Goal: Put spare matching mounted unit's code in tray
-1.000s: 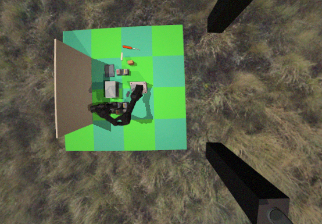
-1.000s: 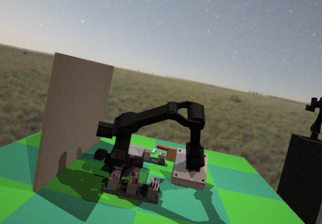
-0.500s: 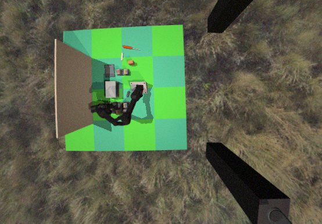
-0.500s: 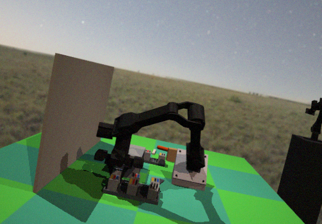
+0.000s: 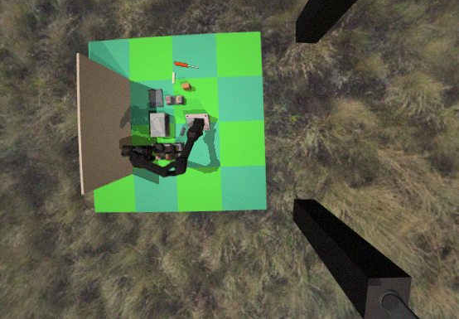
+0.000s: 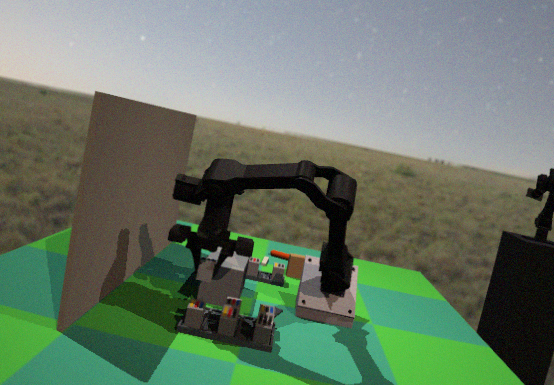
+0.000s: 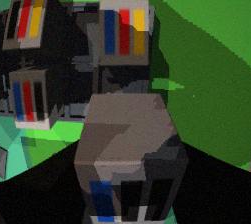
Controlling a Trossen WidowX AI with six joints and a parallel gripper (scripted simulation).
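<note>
The dark grey tray is 350 mm to the right of my gripper tip, 90 mm below it and 40 mm ahead of it. Round my gripper tip: mounted unit: 150 mm to the right, 40 mm below, 20 mm behind; then brown wall: 230 mm ahead, 140 mm to the right, 130 mm above; then orange-brown cardboard box: 440 mm to the right, 190 mm behind, 60 mm below.
</note>
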